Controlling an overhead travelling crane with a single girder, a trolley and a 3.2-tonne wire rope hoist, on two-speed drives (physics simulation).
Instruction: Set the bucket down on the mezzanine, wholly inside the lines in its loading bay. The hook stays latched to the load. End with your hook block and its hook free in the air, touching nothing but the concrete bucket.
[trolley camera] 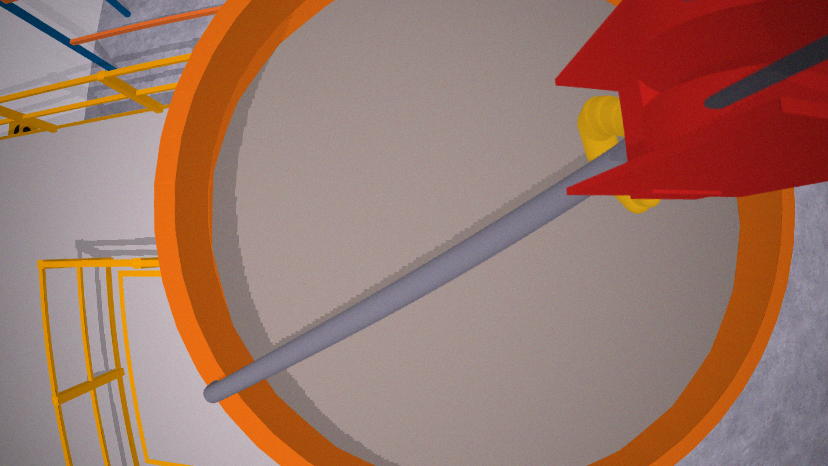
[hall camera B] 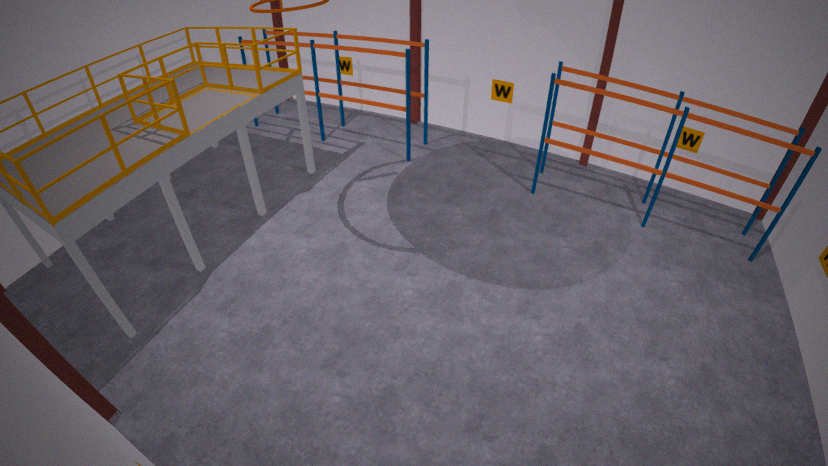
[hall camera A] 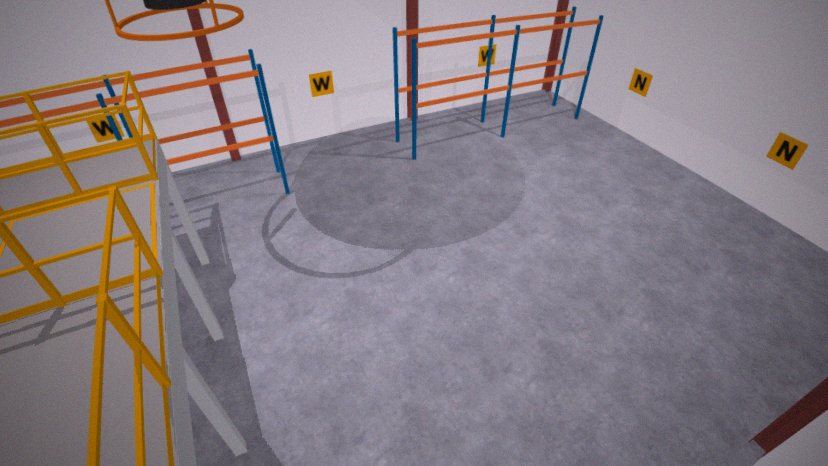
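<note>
The orange concrete bucket (hall camera A: pixel 173 2) (trolley camera: pixel 194 202) hangs high; its lower ring and dark outlet show at the top of hall camera A, and part of its ring at the top of hall camera B. My hook (trolley camera: pixel 599 136), below the red hook block (trolley camera: pixel 695 156), is shut on the bucket's grey bail (trolley camera: pixel 405 283). The mezzanine (hall camera A: pixel 46 405) (hall camera B: pixel 141 180) (trolley camera: pixel 75 191) has yellow railings. The yellow loading bay outline (trolley camera: pixel 133 364) shows left of and below the bucket in the trolley view; the bucket hides its right part. Floor shows past the bucket's right side there.
Blue and orange racks (hall camera A: pixel 414 98) (hall camera B: pixel 408 104) stand along the W wall, one near the mezzanine's end. A yellow gate frame (hall camera B: pixel 179 107) (trolley camera: pixel 56 347) stands beside the bay. A round shadow (hall camera A: pixel 411 196) (hall camera B: pixel 515 225) lies on the floor, with a ring-shaped shadow beside it.
</note>
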